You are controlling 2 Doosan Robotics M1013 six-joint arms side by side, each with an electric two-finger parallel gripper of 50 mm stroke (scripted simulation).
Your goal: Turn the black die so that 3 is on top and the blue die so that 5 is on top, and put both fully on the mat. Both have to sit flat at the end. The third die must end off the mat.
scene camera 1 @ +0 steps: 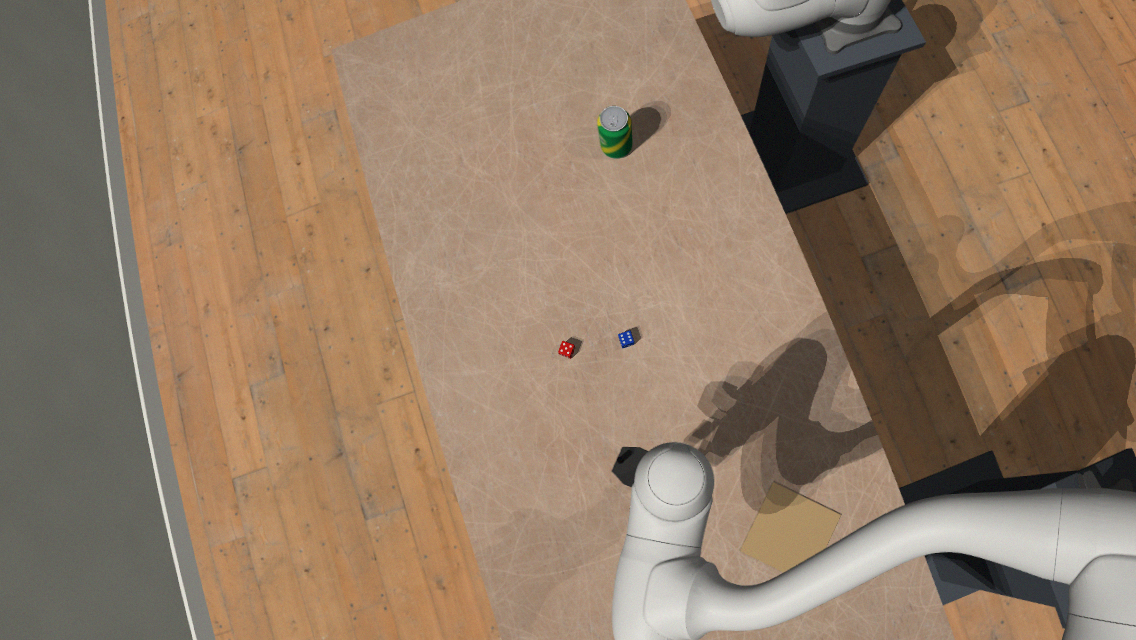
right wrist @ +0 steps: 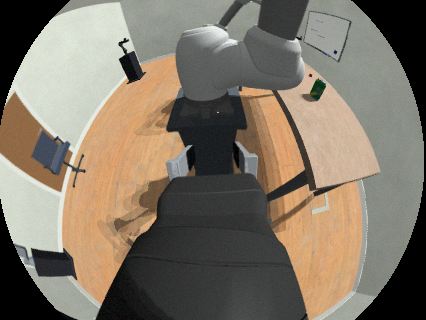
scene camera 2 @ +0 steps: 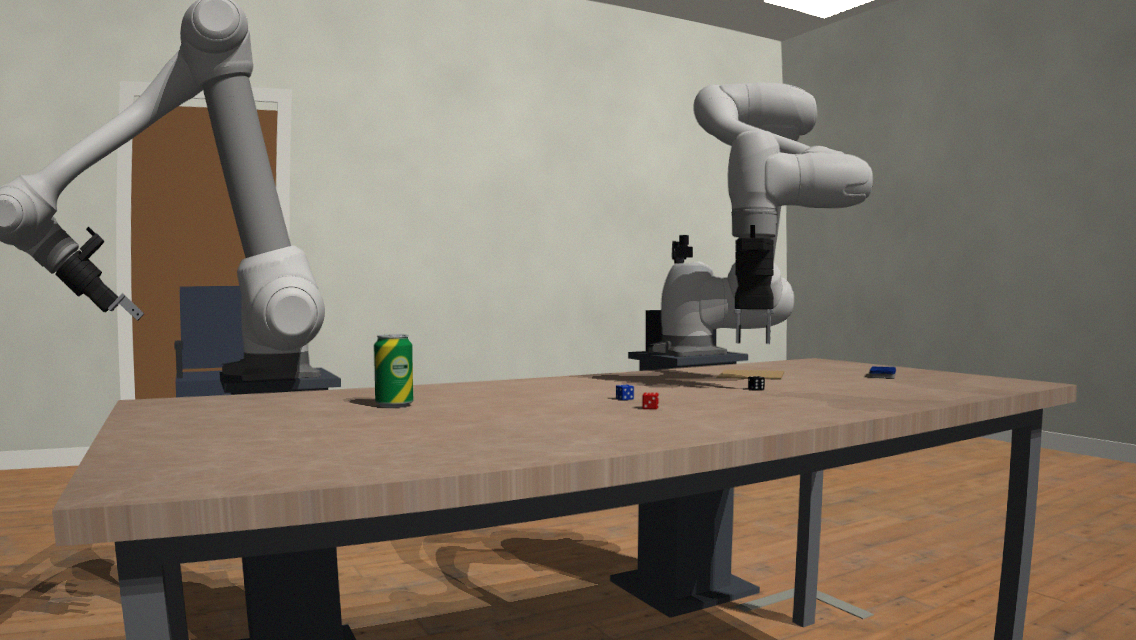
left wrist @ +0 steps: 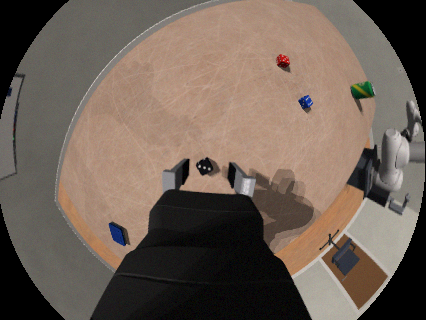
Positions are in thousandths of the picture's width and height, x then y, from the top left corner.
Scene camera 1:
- tan mat: 695, 826
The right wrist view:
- my right gripper: 501, 473
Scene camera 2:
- my left gripper: 663, 537
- my right gripper: 125, 496
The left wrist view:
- my left gripper: 489, 527
